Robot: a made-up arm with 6 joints.
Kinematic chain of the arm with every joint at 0, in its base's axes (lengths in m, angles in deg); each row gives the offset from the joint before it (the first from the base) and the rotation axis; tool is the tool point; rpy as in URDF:
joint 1: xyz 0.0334 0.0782 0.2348 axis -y
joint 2: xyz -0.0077 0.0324 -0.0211 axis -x
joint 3: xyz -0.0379 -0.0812 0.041 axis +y
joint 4: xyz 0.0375 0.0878 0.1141 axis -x
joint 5: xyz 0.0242 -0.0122 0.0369 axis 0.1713 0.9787 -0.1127
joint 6: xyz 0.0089 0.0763 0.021 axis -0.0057 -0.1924 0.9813
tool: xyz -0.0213 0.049 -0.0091 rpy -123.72 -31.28 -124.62
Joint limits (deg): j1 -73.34..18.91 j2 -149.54..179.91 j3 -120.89..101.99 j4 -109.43..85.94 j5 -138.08..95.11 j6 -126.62..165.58
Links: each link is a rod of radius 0.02 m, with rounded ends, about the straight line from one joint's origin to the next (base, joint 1, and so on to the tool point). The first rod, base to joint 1, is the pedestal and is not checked.
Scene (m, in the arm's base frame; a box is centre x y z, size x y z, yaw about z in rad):
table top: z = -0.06
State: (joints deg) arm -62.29 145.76 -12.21 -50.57 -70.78 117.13
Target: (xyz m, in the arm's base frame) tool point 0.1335 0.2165 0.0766
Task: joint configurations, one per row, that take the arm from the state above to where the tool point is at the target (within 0.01 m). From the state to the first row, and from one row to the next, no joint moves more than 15 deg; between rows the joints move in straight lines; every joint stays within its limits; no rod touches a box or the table.
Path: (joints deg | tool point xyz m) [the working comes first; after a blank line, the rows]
Joints at the target: 17.53 148.26 7.05 -40.33 -71.11 165.29
Straight joint move there: clear.

1: -48.99 146.18 -9.00 -48.86 -70.83 125.16 | -0.1070 0.2047 0.1210
2: -35.68 146.59 -5.79 -47.16 -70.89 133.18 | -0.0677 0.2083 0.0868
3: -22.38 147.01 -2.58 -45.45 -70.94 141.21 | -0.0210 0.2115 0.0641
4: -9.07 147.43 0.63 -43.74 -71.00 149.23 | 0.0304 0.2141 0.0543
5: 4.23 147.85 3.84 -42.04 -71.05 157.26 | 0.0830 0.2159 0.0584
6: 17.53 148.26 7.05 -40.33 -71.11 165.29 | 0.1335 0.2165 0.0766

